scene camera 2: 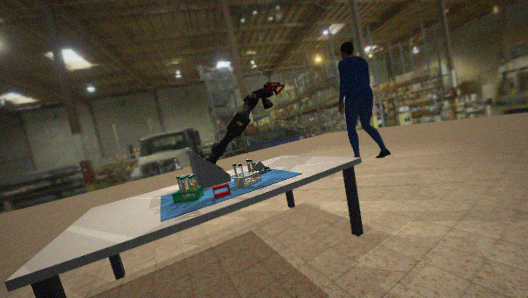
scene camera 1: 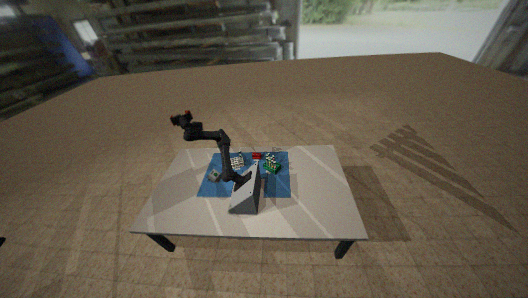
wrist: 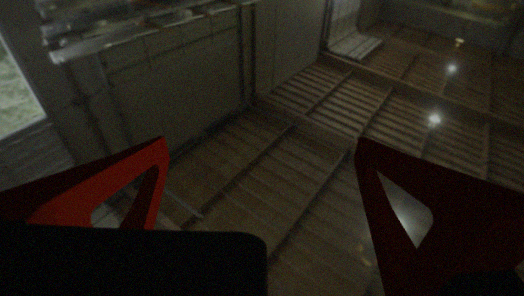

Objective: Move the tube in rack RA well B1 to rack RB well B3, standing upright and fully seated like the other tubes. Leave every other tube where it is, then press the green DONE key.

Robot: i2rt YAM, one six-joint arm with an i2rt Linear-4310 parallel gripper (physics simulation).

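Places are measured from the arm's base along level axes (x back, y left, z down), in centimetres.
Pixels of known places: gripper, fingertip midpoint: [scene camera 2: 282, 84] [scene camera 1: 178, 113] [wrist: 261, 147]; arm's base, link origin: [scene camera 2: 210, 163] [scene camera 1: 243, 181].
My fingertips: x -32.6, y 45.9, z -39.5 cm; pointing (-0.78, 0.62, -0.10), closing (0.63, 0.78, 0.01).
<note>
Ahead of a thing's pixels: the offset from my fingertips to its top centre. "spot": to the spot under its first point. Level surfaces: height alone.
A green rack [scene camera 1: 273, 169] [scene camera 2: 187, 195] holds several upright green-capped tubes @(dx +8.3, dy -66.1, dz +40.2 cm) [scene camera 2: 185, 182]. A white rack @(dx +2.5, dy -34.2, dz +47.6 cm) [scene camera 1: 237, 163] [scene camera 2: 248, 180] holds a few upright green-capped tubes @(dx +6.2, dy -30.0, dz +40.2 cm) [scene camera 2: 249, 164]. Rack labels and well marks are too small to read, so I cannot tell which rack is RA or RB, or which tube is in B1. A small grey box @(spot: dx +20.4, dy -19.8, dz +46.0 cm) [scene camera 1: 214, 175] with a green key stands left of the white rack in scene camera 1. My gripper [scene camera 1: 180, 117] [scene camera 2: 275, 88] [wrist: 261, 147] is open and empty, raised high above the table and far from both racks, its fingers pointing up and away.
A red block [scene camera 1: 256, 156] [scene camera 2: 221, 190] stands between the racks on the blue mat @(dz +52.6 cm) [scene camera 1: 278, 188] [scene camera 2: 168, 211]. The arm's grey wedge base [scene camera 1: 246, 198] [scene camera 2: 206, 172] stands behind them on the table @(dz +53.0 cm) [scene camera 1: 320, 215]. A person [scene camera 2: 356, 92] in blue is beyond the table.
</note>
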